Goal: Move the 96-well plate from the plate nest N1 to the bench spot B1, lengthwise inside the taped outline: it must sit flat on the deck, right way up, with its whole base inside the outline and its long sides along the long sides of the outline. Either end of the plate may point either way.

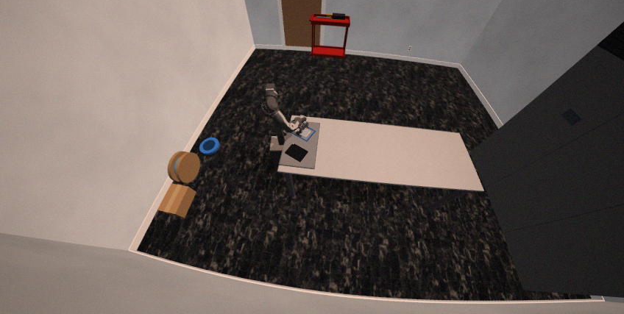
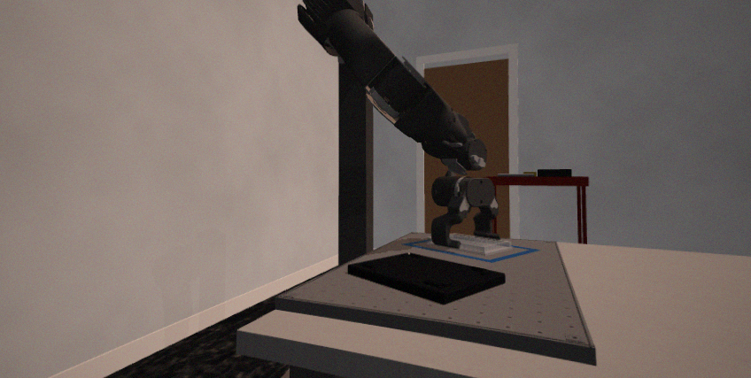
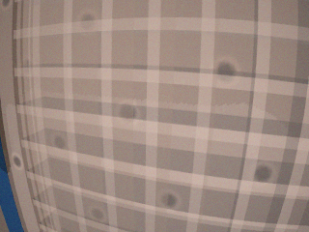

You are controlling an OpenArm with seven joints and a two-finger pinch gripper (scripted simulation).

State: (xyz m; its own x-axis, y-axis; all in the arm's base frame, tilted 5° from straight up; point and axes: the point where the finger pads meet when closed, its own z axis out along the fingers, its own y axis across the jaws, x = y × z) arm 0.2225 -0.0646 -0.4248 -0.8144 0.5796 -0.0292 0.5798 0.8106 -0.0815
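Now: hand right at the clear 96-well plate. From my hand the other things lie so: black plate nest (23 cm to the right, 6 cm behind).
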